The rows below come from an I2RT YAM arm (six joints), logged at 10 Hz.
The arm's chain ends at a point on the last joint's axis. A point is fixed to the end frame.
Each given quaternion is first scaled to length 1.
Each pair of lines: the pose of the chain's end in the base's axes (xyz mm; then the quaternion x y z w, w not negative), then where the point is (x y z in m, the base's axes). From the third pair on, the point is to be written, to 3 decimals.
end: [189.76 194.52 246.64 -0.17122 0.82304 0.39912 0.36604]
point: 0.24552 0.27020 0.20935
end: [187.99 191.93 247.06 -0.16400 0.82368 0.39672 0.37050]
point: 0.24513 0.26671 0.21006
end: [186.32 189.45 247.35 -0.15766 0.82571 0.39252 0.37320]
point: 0.245 0.263 0.210
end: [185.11 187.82 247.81 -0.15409 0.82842 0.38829 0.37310]
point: 0.244 0.261 0.210
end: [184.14 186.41 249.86 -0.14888 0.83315 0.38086 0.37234]
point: 0.244 0.258 0.211
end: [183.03 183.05 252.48 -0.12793 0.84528 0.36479 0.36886]
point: 0.245 0.251 0.210
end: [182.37 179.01 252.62 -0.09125 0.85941 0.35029 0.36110]
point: 0.247 0.242 0.207
